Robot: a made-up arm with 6 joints. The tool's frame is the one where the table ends. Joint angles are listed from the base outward.
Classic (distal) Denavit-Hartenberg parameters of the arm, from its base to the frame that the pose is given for. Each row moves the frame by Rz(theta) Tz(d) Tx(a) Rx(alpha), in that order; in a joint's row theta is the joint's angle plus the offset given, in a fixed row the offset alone. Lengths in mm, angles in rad.
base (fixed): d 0; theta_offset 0; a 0; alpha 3.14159
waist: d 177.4; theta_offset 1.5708; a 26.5; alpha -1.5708
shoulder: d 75.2; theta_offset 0; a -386; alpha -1.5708
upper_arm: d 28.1; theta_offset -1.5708; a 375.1; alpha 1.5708
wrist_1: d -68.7; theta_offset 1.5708; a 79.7; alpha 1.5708
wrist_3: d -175; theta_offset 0; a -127.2; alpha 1.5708
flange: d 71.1; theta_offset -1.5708; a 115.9; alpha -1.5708
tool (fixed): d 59.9; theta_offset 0; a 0; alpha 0
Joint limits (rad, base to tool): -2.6..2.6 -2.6..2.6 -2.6..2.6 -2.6..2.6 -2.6..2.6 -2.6..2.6
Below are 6 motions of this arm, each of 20 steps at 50 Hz.
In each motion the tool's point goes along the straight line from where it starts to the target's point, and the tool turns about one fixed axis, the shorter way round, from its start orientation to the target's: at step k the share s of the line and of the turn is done. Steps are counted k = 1, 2, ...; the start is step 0. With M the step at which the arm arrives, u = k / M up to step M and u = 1 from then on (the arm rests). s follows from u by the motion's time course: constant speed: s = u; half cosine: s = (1 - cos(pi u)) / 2; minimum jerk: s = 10 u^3 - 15 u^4 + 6 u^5.
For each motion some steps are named. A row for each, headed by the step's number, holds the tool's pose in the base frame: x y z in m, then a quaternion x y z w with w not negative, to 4 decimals.
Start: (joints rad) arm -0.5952 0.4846 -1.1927 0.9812 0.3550 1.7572
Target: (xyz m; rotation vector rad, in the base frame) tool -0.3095 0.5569 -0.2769 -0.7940 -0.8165 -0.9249
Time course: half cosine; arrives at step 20
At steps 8, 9, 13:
8: -0.4454 0.3387 -0.3885 -0.3332 -0.4507 -0.1829 0.8077
9: -0.4296 0.3642 -0.3755 -0.3379 -0.4431 -0.2117 0.8029
13: -0.3662 0.4659 -0.3234 -0.3531 -0.4086 -0.3249 0.7764

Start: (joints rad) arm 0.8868 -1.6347 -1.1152 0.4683 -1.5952 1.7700
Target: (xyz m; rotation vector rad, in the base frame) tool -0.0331 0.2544 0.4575 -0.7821 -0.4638 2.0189
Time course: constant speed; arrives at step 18
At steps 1, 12, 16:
1: -0.1889 0.1529 0.4483 -0.2261 -0.1773 0.8867 0.3623
12: -0.0881 0.2186 0.4542 -0.2849 -0.1842 0.8426 0.4182
16: -0.0514 0.2425 0.4564 -0.3057 -0.1864 0.8248 0.4377

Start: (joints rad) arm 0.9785 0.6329 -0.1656 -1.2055 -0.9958 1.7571
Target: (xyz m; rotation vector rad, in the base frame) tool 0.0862 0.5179 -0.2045 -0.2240 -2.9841 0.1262
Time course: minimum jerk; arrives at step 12
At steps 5, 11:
5: 0.0522 0.5351 -0.2623 -0.1056 -0.9770 0.0469 0.1793
11: 0.0859 0.5180 -0.2050 -0.0748 -0.9936 0.0421 0.0740

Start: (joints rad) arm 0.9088 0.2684 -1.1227 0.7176 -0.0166 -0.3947
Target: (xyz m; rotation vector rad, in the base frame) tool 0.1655 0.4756 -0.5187 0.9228 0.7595 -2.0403
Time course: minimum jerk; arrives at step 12
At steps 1, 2, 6, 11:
1: 0.1341 0.4509 -0.4986 0.3361 0.2567 -0.7862 0.4507
2: 0.1351 0.4516 -0.4992 0.3369 0.2580 -0.7866 0.4485
6: 0.1497 0.4632 -0.5086 0.3489 0.2771 -0.7931 0.4153
11: 0.1653 0.4755 -0.5186 0.3611 0.2971 -0.7985 0.3792

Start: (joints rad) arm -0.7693 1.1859 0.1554 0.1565 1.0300 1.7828
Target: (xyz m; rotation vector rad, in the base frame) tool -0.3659 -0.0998 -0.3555 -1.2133 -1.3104 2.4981
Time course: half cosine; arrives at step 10
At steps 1, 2, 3, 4, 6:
1: -0.3561 -0.0879 -0.3284 -0.3609 -0.4562 0.8125 0.0384
2: -0.3568 -0.0888 -0.3304 -0.3634 -0.4540 0.8126 0.0382
3: -0.3579 -0.0901 -0.3335 -0.3673 -0.4507 0.8127 0.0379
4: -0.3593 -0.0918 -0.3373 -0.3722 -0.4465 0.8128 0.0374
6: -0.3624 -0.0956 -0.3459 -0.3829 -0.4371 0.8130 0.0365

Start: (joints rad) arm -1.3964 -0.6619 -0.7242 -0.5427 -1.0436 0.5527
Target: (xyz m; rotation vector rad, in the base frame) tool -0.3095 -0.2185 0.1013 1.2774 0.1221 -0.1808
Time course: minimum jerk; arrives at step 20
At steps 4, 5, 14, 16, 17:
4: -0.2607 -0.2237 0.2096 0.6971 -0.0319 0.0098 0.7162
5: -0.2630 -0.2234 0.2044 0.6926 -0.0276 0.0053 0.7207
14: -0.3010 -0.2194 0.1201 0.6142 0.0416 -0.0680 0.7851
16: -0.3065 -0.2188 0.1080 0.6018 0.0514 -0.0785 0.7931
17: -0.3081 -0.2186 0.1044 0.5981 0.0544 -0.0816 0.7954

